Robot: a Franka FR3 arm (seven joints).
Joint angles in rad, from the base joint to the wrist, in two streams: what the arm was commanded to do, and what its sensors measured. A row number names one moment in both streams.
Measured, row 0:
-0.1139 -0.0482 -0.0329 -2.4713 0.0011 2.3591 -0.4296
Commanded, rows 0 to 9:
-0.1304 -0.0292 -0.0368 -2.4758 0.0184 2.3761 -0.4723
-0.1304 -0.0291 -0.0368 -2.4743 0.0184 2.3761 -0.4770
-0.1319 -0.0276 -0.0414 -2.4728 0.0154 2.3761 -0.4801
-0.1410 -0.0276 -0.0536 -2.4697 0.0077 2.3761 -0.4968
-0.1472 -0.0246 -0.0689 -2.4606 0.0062 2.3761 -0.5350
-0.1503 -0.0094 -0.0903 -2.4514 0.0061 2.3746 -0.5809
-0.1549 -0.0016 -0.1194 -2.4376 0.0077 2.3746 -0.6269
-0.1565 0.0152 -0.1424 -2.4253 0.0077 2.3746 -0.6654
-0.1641 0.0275 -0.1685 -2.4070 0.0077 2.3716 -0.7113
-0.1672 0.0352 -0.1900 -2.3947 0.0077 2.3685 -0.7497
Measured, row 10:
-0.1337 -0.0305 -0.1384 -2.4469 0.0010 2.3622 -0.6217
